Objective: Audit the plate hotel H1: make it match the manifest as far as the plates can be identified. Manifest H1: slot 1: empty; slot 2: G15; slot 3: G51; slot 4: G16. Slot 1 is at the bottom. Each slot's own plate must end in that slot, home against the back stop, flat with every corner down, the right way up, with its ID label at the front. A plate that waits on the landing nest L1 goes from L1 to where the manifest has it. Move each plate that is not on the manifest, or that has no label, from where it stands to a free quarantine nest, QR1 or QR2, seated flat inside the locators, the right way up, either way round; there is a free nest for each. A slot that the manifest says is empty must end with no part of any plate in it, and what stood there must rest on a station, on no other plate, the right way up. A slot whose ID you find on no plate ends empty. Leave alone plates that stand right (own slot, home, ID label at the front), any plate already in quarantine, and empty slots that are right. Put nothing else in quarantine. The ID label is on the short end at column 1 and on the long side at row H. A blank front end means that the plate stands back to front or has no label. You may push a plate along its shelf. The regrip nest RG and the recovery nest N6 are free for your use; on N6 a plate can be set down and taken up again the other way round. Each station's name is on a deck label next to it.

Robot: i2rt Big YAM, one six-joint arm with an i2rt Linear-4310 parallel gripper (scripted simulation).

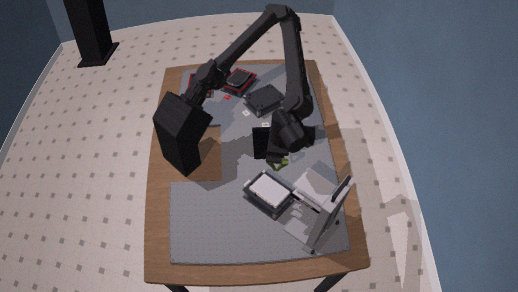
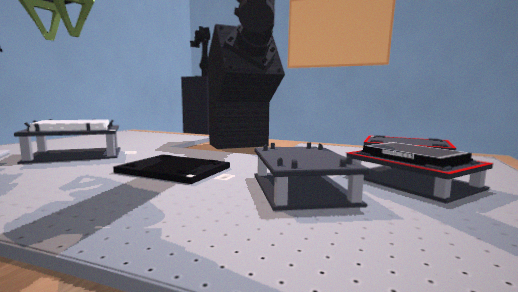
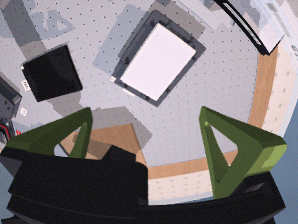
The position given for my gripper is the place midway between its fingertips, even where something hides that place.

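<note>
There's a flat black pad (image 2: 163, 168) here, and you'd also find the flat black pad (image 3: 50, 76) in the other image. My gripper (image 3: 145, 112) is in sight too.
</note>
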